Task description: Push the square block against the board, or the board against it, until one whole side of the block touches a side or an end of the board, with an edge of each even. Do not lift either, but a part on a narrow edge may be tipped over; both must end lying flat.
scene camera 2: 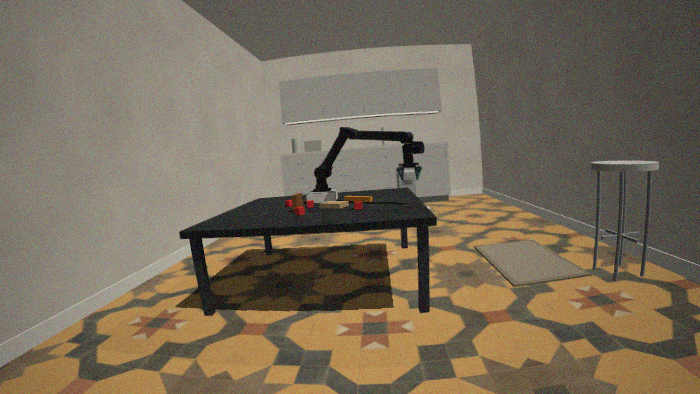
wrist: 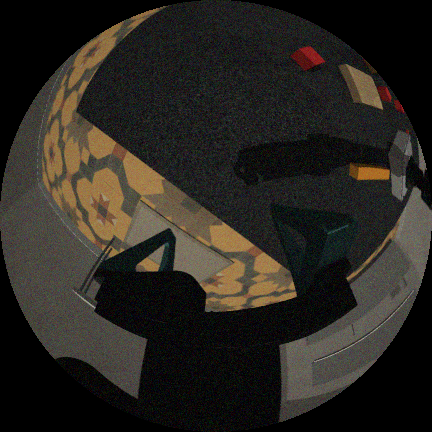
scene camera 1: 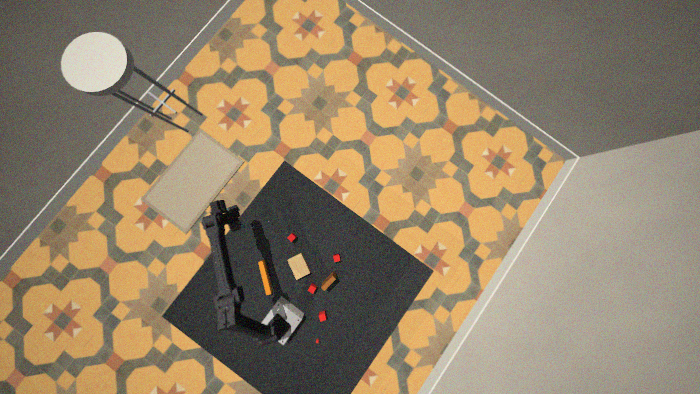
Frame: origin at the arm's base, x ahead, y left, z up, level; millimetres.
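Where they show: gripper, between the fingertips: [scene camera 2: 409, 180] [wrist: 218, 222] [scene camera 1: 241, 217]; arm's base, origin of its link: [scene camera 2: 322, 190] [scene camera 1: 279, 324].
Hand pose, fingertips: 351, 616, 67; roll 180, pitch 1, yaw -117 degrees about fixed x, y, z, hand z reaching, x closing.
Things, the pixels of their centre, and the offset from my fingertips, as dx, dy, dz.
- pale tan flat piece, middle of its body: [scene camera 2: 334, 204] [scene camera 1: 299, 265] -24, -464, -121
- brown block, middle of its body: [scene camera 2: 297, 202] [scene camera 1: 329, 280] +48, -673, -85
- red cube, middle of its body: [scene camera 1: 312, 288] -72, -628, -116
- orange bar, middle of its body: [wrist: 373, 171] [scene camera 2: 357, 198] [scene camera 1: 265, 277] -224, -347, -120
A pale tan flat piece [scene camera 1: 298, 266] [scene camera 2: 334, 204] [wrist: 361, 86], a little longer than wide, lies flat on the black table; it looks like the board. A brown block [scene camera 1: 329, 281] [scene camera 2: 298, 200] stands upright on a narrow edge beyond it, apart and turned at an angle; it looks like the square block. A red cube [scene camera 1: 312, 288] sits close to both, near the gap between them. My gripper [scene camera 2: 410, 178] [wrist: 218, 222] is open and empty, pointing down high above the table's side, well away from both parts. Its fingertips are hidden in scene camera 1.
An orange bar [scene camera 1: 265, 278] [scene camera 2: 358, 199] [wrist: 370, 172] lies between the tan piece and my arm. Other red cubes stand around the parts: one [scene camera 1: 292, 237] [scene camera 2: 358, 205] [wrist: 308, 58], another [scene camera 1: 336, 258], and another [scene camera 1: 322, 316] near the arm's pale base [scene camera 1: 295, 320].
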